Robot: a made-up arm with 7 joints. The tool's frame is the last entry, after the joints.
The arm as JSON. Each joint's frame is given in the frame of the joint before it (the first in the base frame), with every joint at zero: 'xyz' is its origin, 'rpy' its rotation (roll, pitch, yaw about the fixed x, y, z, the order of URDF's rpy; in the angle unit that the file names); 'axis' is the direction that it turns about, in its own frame. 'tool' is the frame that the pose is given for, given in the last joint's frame.
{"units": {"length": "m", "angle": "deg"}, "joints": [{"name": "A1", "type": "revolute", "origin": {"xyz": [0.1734, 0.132, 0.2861], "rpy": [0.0, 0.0, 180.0]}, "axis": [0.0, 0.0, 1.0]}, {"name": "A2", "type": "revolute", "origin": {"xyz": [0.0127, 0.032, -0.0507], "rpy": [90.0, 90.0, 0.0]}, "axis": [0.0, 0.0, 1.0]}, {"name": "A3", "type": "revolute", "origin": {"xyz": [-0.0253, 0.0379, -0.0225], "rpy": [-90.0, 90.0, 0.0]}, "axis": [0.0, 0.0, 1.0]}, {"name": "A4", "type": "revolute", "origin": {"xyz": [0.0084, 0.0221, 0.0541], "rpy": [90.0, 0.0, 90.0]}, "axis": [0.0, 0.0, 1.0]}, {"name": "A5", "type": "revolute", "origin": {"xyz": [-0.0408, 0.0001, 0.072], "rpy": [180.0, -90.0, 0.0]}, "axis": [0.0, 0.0, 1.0]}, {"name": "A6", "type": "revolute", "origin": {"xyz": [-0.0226, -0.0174, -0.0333], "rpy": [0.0, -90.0, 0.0]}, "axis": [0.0, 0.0, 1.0]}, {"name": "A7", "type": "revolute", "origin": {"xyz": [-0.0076, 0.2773, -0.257], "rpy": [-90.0, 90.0, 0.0]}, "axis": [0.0, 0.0, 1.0]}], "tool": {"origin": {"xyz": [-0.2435, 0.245, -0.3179], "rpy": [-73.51, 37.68, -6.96]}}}
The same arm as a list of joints. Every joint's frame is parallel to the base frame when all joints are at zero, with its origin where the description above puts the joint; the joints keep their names.
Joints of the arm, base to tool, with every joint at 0 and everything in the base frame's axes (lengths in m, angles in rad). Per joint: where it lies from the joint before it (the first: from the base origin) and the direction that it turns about. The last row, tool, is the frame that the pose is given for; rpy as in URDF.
A1: origin 0.1734 0.1320 0.2861 axis +z
A2: origin -0.0127 -0.0320 -0.0507 axis +y
A3: origin -0.0379 -0.0225 0.0253 axis -x
A4: origin -0.0541 -0.0084 0.0221 axis -y
A5: origin -0.0001 -0.0720 -0.0408 axis +z
A6: origin -0.0174 0.0226 -0.0333 axis +y
A7: origin 0.2773 -0.2570 -0.0076 axis +x
tool: origin -0.3179 0.2435 -0.2450 rpy -2.7793 -0.0961 -2.2320

